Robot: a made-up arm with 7 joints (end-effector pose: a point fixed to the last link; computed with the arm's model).
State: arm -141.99 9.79 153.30 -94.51 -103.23 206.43 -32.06
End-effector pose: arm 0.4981 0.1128 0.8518 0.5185 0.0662 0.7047 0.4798
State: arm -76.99 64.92 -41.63 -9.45 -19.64 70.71 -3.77
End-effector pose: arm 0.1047 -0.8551 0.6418 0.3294 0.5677 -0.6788 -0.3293
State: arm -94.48 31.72 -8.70 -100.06 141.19 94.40 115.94
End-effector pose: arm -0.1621 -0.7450 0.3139 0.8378 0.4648 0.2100 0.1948
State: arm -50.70 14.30 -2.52 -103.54 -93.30 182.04 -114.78
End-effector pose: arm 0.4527 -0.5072 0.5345 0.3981 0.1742 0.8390 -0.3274
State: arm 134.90 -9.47 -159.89 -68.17 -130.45 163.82 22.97
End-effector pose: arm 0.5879 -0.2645 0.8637 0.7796 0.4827 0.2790 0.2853
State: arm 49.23 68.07 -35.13 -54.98 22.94 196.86 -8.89
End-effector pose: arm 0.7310 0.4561 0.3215 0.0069 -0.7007 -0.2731 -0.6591
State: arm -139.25 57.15 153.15 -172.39 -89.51 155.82 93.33
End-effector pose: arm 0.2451 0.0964 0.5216 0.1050 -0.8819 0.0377 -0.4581
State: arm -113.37 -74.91 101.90 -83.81 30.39 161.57 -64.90
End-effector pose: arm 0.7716 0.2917 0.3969 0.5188 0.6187 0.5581 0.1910
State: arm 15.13 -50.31 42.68 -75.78 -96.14 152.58 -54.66
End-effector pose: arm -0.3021 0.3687 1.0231 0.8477 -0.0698 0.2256 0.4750
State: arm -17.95 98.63 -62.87 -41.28 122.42 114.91 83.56
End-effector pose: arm 0.6352 -0.5949 0.0542 0.3596 -0.1423 0.9191 0.0758
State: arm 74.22 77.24 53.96 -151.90 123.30 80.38 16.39
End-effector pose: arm -0.3672 0.1159 0.0685 0.3241 0.2632 -0.4193 -0.8062
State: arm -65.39 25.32 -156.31 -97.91 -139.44 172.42 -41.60
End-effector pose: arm -0.3949 0.1922 0.9027 0.3831 -0.5346 0.1693 0.7340
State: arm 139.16 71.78 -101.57 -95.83 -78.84 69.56 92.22
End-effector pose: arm 0.1604 0.7119 0.6156 0.4023 0.1282 -0.3367 0.8416
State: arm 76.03 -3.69 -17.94 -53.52 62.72 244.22 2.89
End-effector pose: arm 0.2186 0.2830 1.0770 0.6705 -0.1104 0.4449 -0.5834
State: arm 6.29 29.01 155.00 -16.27 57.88 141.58 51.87
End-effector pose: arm 0.3163 0.1319 1.1812 0.6808 0.0004 -0.1993 0.7048
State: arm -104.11 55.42 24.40 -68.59 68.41 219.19 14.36
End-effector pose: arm -0.0309 -0.8062 0.3225 0.1683 -0.1952 -0.8117 0.5242
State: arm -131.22 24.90 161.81 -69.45 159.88 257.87 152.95
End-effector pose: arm 0.2268 0.0221 1.0823 0.0895 0.8011 0.3645 0.4661
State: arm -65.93 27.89 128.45 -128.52 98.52 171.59 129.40
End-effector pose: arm 0.3495 0.3812 0.6107 0.1383 -0.0573 0.7877 0.5976
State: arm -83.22 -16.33 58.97 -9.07 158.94 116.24 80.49
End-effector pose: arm 0.0855 0.1922 1.2269 0.7681 -0.5427 -0.1622 0.2987
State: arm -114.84 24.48 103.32 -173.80 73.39 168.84 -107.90
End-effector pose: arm 0.2962 -0.0735 0.2569 0.2431 -0.9323 -0.1938 -0.1849
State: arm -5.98 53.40 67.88 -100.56 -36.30 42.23 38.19
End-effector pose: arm 0.4906 0.5378 0.3341 0.4148 0.7375 0.3121 -0.4321
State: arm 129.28 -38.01 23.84 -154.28 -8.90 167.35 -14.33
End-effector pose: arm -0.3732 0.1389 0.6075 0.3055 -0.0221 -0.9023 -0.3032
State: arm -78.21 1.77 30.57 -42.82 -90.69 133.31 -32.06
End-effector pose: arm 0.3044 -0.2957 1.1478 0.8584 0.4998 -0.0870 -0.0753
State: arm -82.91 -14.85 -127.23 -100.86 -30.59 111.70 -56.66
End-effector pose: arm -0.5920 0.4106 0.6153 0.0840 -0.3075 0.9399 0.1222
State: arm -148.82 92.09 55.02 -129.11 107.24 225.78 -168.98
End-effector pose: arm 0.0799 -0.4251 0.0083 0.2965 -0.8540 0.3956 -0.1621
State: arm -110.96 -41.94 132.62 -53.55 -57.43 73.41 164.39
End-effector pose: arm 0.6169 0.5651 0.6885 0.0243 -0.1799 0.7098 -0.6806
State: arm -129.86 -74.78 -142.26 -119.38 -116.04 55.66 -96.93
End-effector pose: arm -0.0625 0.4985 -0.1039 0.4865 -0.5038 0.5174 -0.4917
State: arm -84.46 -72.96 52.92 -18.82 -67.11 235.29 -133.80
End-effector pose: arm 0.0687 0.7648 0.6482 0.4265 -0.8186 -0.2426 -0.2984
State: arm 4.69 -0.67 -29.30 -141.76 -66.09 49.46 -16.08
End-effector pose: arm 0.4540 -0.2447 0.3636 0.2984 0.5876 0.0086 -0.7521
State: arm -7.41 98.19 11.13 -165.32 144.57 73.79 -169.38
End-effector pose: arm -0.1531 0.1011 0.0007 0.3939 -0.8801 0.1969 -0.1773
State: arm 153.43 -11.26 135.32 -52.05 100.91 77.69 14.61
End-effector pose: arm 0.2948 -0.5151 1.0358 0.5586 -0.6903 0.2502 -0.3859
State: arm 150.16 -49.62 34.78 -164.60 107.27 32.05 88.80
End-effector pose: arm -0.3392 -0.0929 0.4992 0.7770 0.3682 0.4681 -0.2037
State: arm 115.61 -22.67 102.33 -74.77 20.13 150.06 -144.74
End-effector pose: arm -0.3583 -0.5548 0.8950 0.3444 0.8194 0.0625 -0.4538
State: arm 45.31 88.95 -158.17 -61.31 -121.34 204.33 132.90
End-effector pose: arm 0.6096 0.3016 0.7900 0.8203 0.3018 0.2311 0.4274
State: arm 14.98 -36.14 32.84 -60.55 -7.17 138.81 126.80
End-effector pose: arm -0.1696 0.2405 1.1911 0.7889 -0.4968 0.2800 -0.2288
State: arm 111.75 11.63 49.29 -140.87 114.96 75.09 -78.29
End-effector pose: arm -0.5178 0.1626 0.2987 0.3870 -0.0693 -0.4632 0.7943
